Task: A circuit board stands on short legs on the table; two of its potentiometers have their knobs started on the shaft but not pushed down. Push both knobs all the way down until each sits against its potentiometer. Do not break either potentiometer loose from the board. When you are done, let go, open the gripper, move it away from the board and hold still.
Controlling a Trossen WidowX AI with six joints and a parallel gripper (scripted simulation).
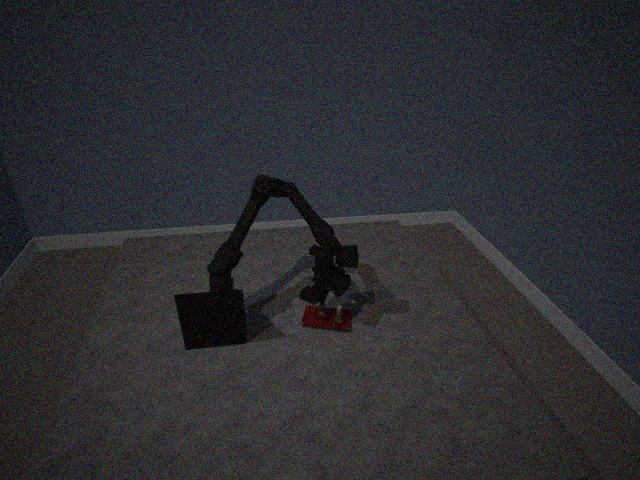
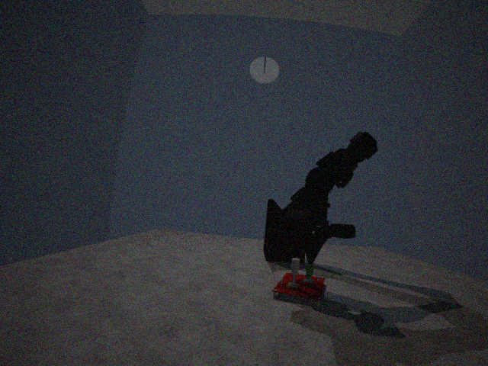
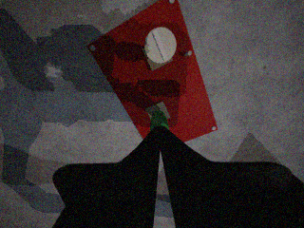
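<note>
Now: gripper tip 10 mm above the green knob. Also, from my gripper tip: grey knob 40 mm ahead, 50 mm to the right, 10 mm above.
</note>
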